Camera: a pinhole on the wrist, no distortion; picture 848 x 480 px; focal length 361.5 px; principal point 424.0 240.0 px. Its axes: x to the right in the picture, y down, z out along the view. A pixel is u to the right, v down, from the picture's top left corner.
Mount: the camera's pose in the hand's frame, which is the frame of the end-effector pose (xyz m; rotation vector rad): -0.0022 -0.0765 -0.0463 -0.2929 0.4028 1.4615
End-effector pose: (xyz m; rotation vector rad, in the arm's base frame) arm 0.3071 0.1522 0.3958 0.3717 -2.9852 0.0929
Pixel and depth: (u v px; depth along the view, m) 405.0 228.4 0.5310
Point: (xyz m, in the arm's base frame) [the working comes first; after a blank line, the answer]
In the camera's frame: -0.0279 -0.0170 0.5310

0.1653 0.2251 -0.0392
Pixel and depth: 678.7 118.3 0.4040
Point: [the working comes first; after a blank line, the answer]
In the camera's frame: 0.2846 -0.1360 0.4040

0.0218 0.4226 0.2222
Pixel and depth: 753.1 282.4 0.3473
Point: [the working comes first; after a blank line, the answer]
In the camera's frame: 0.3162 0.0407 0.3473

0.1952 0.4895 0.2518
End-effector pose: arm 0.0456 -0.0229 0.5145 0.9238 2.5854 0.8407
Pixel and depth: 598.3 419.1 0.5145
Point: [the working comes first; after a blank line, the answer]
In the camera's frame: 0.2481 0.2549 0.5145

0.5232 0.2347 0.5062
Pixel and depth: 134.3 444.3 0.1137
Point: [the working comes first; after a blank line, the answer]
In the camera's frame: -0.0911 0.0643 0.1137

0.0840 -0.0853 0.3769
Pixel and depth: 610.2 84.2 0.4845
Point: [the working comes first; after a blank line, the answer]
In the camera's frame: 0.2496 -0.2088 0.4845

0.1259 0.4750 0.4884
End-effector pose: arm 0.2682 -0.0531 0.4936 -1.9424 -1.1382 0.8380
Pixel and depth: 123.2 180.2 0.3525
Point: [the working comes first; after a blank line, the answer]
In the camera's frame: -0.2933 -0.0583 0.3525

-0.1084 0.1775 0.4348
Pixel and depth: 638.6 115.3 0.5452
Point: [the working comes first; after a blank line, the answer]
In the camera's frame: 0.3237 -0.1881 0.5452

0.3168 0.0990 -0.0629
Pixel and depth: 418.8 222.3 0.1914
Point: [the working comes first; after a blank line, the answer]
In the camera's frame: -0.0028 -0.0094 0.1914

0.1762 -0.0003 0.4209
